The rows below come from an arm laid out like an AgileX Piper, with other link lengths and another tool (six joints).
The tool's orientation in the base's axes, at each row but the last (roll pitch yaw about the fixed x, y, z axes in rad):
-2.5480, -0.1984, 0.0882
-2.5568, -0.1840, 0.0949
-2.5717, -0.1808, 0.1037
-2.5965, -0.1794, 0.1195
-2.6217, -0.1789, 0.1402
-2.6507, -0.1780, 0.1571
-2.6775, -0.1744, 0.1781
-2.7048, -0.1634, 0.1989
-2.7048, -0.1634, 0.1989
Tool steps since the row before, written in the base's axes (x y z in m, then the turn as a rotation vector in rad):
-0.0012, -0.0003, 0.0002, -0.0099, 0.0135, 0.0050
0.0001, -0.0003, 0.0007, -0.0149, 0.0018, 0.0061
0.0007, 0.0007, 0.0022, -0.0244, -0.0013, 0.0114
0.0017, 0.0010, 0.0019, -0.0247, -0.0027, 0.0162
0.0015, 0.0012, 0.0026, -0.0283, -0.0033, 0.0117
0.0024, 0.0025, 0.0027, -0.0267, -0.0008, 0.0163
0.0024, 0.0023, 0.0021, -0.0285, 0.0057, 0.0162
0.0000, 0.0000, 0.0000, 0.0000, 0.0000, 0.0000
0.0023, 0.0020, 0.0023, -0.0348, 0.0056, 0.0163
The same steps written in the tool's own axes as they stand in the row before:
-0.0012, -0.0001, -0.0005, -0.0075, -0.0156, 0.0025
0.0002, -0.0001, -0.0007, -0.0133, -0.0075, -0.0055
0.0012, -0.0016, -0.0014, -0.0220, -0.0095, -0.0125
0.0021, -0.0015, -0.0009, -0.0216, -0.0108, -0.0173
0.0021, -0.0020, -0.0015, -0.0259, -0.0088, -0.0140
0.0032, -0.0029, -0.0009, -0.0232, -0.0128, -0.0167
0.0031, -0.0024, -0.0006, -0.0238, -0.0188, -0.0137
0.0000, 0.0000, 0.0000, 0.0000, 0.0000, 0.0000
0.0030, -0.0021, -0.0010, -0.0299, -0.0203, -0.0142

